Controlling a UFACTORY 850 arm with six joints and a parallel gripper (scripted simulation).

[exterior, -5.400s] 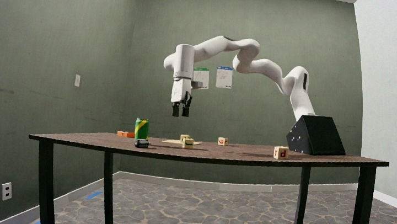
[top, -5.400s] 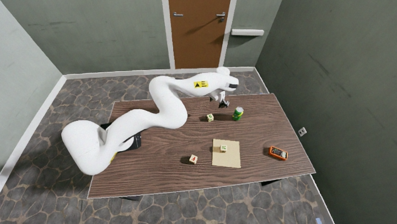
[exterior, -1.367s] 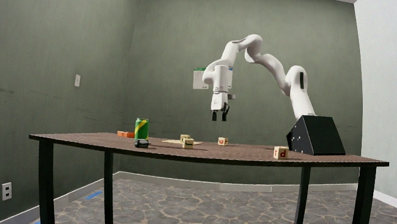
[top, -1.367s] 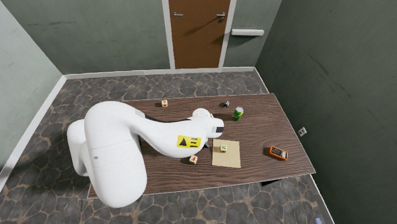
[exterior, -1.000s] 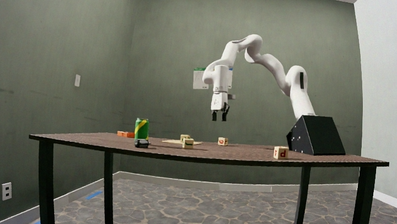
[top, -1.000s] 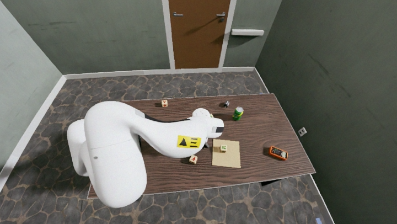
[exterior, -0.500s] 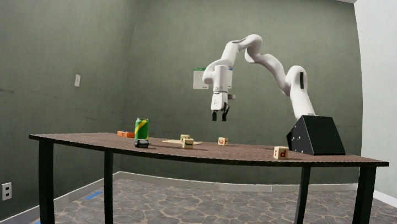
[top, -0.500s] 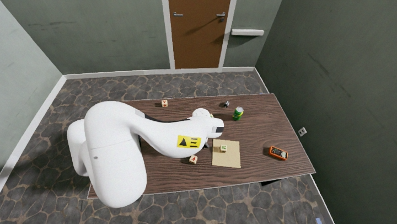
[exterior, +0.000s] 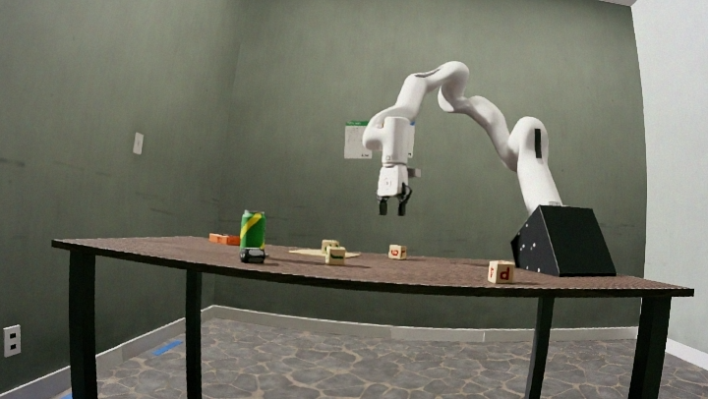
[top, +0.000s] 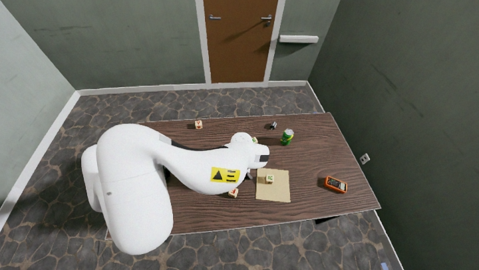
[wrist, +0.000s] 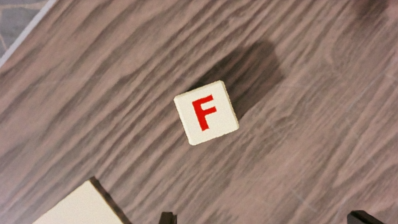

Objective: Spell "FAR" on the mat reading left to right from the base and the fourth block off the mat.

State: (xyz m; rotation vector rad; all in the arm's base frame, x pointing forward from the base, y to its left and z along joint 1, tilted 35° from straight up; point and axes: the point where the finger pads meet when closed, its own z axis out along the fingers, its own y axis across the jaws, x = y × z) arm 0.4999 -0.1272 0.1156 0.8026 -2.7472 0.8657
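My hand is 210 mm short of the tan mat, 60 mm to the left of it and 150 mm above it. The rest, counted from my hand: green can (400 mm ahead, 220 mm to the left, 90 mm below); dark object (370 mm ahead, 360 mm to the left, 140 mm below).
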